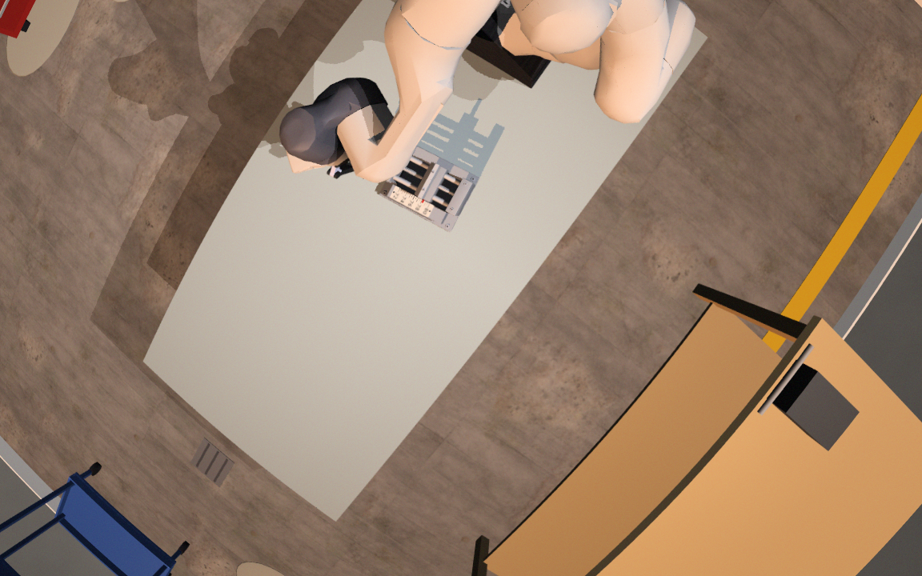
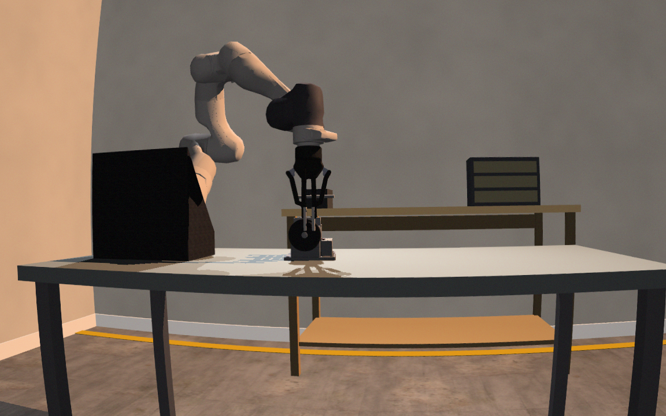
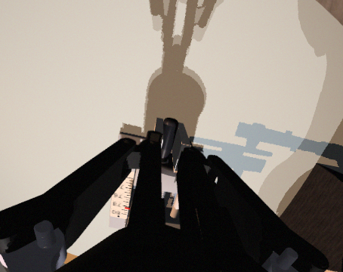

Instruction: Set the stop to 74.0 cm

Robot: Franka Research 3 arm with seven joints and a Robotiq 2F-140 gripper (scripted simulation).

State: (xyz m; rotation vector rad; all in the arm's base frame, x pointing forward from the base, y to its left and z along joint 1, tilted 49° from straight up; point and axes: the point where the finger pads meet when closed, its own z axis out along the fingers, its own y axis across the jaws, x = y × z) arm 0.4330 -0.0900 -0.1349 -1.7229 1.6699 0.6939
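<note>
Right now the black handwheel is 2 cm to the left of my hand and 2 cm below it.
</note>
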